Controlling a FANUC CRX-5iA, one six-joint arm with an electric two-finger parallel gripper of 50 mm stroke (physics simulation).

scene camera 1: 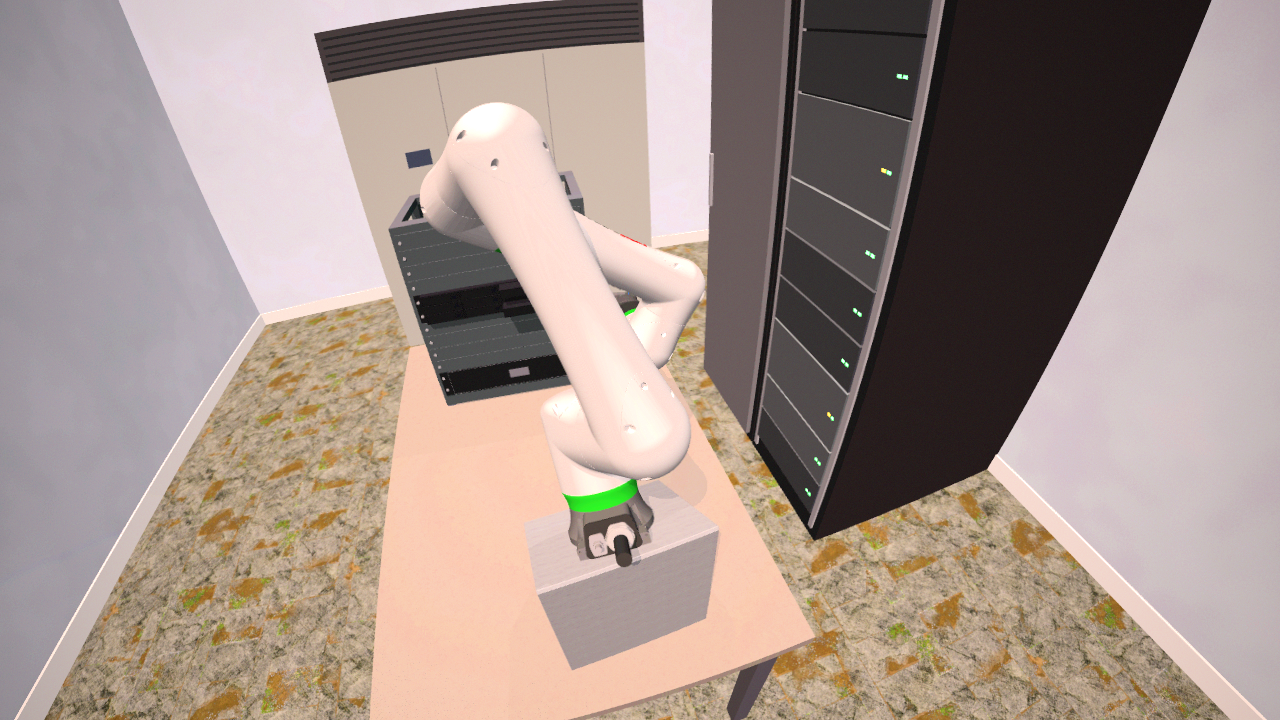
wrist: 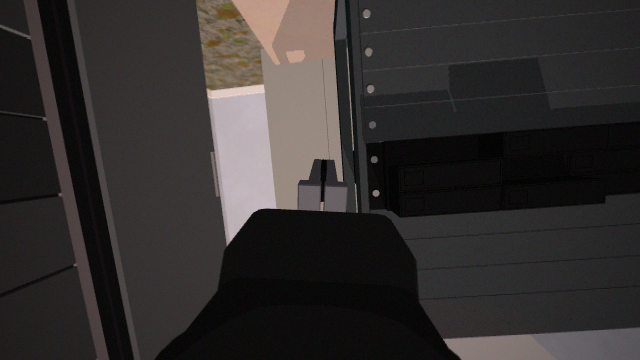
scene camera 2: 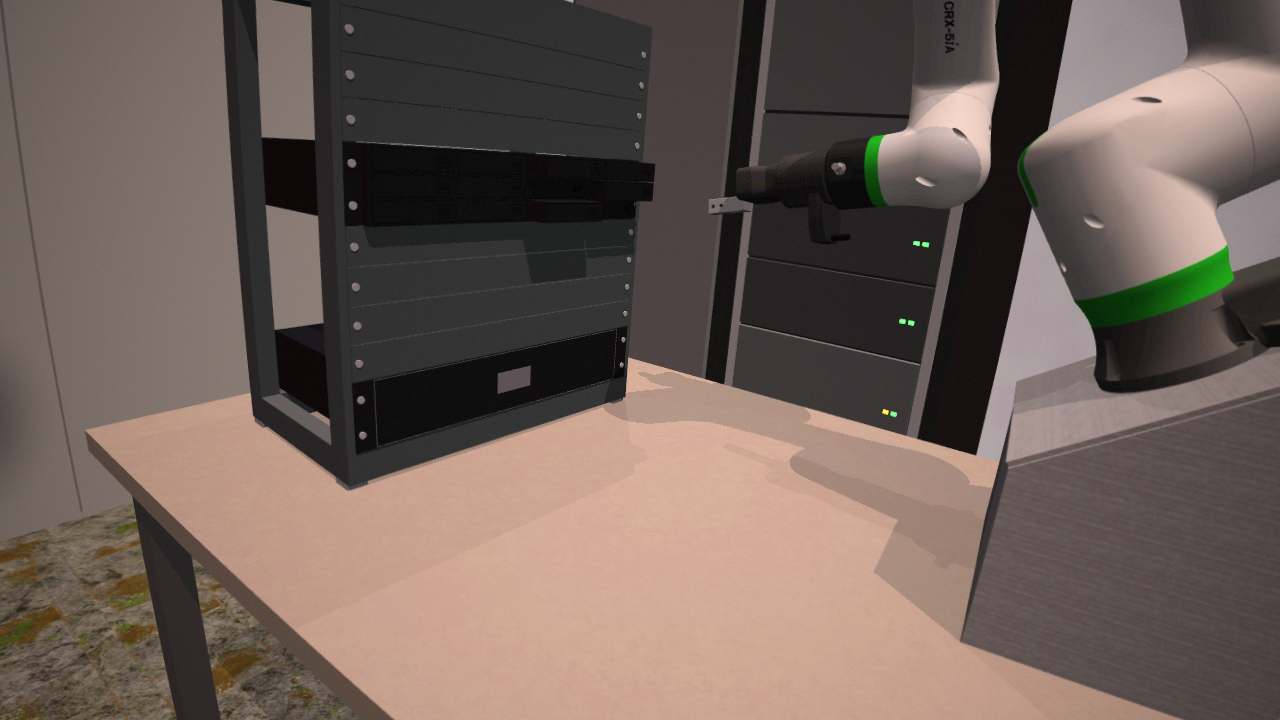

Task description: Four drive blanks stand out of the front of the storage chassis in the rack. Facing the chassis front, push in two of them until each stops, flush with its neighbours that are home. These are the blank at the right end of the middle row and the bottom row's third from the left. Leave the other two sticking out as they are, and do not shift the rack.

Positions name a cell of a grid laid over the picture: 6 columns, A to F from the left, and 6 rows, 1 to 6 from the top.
A rack shows in scene camera 1 (C3), in the wrist view (E3) and in scene camera 2 (C3).
